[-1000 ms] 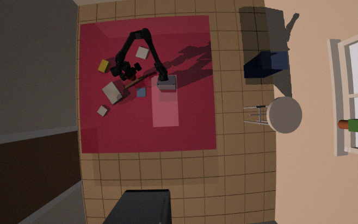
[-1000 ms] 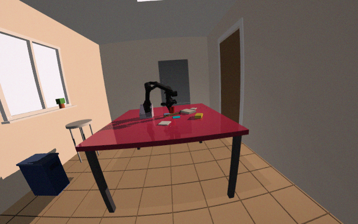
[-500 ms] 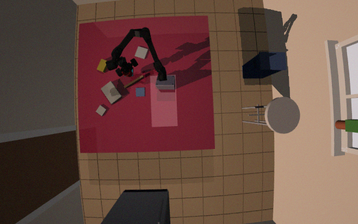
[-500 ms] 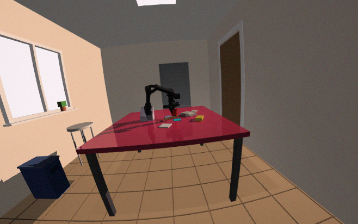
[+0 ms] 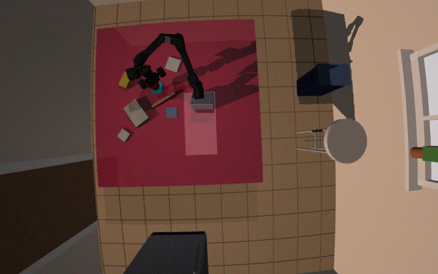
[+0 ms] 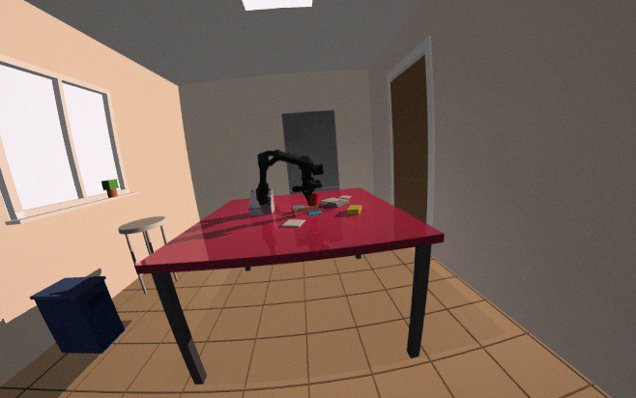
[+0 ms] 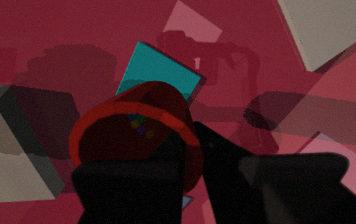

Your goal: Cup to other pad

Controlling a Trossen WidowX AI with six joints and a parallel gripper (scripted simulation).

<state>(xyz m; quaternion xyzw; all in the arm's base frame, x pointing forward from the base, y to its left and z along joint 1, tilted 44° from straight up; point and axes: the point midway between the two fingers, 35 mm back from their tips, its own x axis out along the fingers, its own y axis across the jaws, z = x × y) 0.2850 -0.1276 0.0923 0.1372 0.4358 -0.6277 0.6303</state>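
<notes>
Now: gripper tip 30 mm short of the teal pad, 10 mm to the right of it and 90 mm above it. Also, from my gripper tip: red cup 30 mm ahead, 10 mm to the left; wooden stick 10 mm behind, 110 mm to the left, 80 mm below.
</notes>
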